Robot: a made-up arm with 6 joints.
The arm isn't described. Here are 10 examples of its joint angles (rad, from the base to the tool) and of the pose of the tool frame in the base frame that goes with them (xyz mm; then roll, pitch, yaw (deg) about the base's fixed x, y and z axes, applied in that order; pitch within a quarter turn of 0, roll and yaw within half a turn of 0).
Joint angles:
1: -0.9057 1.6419 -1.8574 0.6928 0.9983 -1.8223
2: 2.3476 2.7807 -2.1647 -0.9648 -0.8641 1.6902
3: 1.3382 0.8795 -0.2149 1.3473 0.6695 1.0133
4: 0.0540 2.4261 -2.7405 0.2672 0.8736 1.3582
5: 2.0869 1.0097 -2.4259 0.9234 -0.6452 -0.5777
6: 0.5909 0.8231 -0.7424 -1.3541 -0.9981 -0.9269
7: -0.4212 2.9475 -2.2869 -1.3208 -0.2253 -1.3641
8: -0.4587 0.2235 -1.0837 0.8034 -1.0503 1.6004
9: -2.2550 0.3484 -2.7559 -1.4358 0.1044 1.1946
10: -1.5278 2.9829 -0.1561 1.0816 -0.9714 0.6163
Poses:
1: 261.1 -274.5 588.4 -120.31 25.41 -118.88
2: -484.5 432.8 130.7 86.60 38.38 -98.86
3: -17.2 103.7 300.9 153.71 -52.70 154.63
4: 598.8 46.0 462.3 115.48 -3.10 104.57
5: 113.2 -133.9 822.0 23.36 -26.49 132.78
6: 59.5 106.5 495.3 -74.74 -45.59 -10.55
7: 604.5 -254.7 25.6 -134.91 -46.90 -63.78
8: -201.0 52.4 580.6 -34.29 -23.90 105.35
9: 374.7 470.2 520.3 22.23 -48.73 -150.25
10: -45.4 -86.9 6.0 -133.11 32.28 39.15
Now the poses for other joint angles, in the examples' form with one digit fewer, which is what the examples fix.
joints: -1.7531 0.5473 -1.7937 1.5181 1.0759 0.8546
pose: 98 208 695 60.7 22.9 57.2
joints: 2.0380 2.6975 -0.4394 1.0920 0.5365 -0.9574
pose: -97 125 -6 157.5 -51.4 -69.0
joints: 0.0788 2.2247 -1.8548 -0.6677 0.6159 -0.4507
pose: 568 21 318 -132.1 8.6 -121.8
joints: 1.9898 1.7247 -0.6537 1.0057 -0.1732 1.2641
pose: -120 293 238 144.1 -18.3 167.4
